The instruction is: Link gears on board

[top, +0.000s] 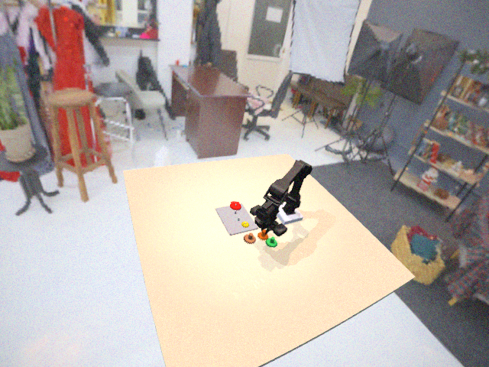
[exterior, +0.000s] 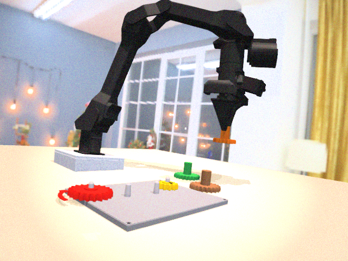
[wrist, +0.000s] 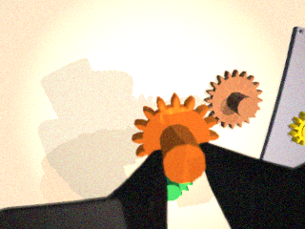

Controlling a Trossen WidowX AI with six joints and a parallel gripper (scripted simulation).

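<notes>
Right now my gripper tip is 32 cm to the left of the red gear and 11 cm above it. Round my gripper tip: orange gear 1 cm below; then green gear 9 cm behind, 2 cm to the right, 11 cm below; then brown gear 2 cm ahead, 8 cm to the right, 11 cm below.
</notes>
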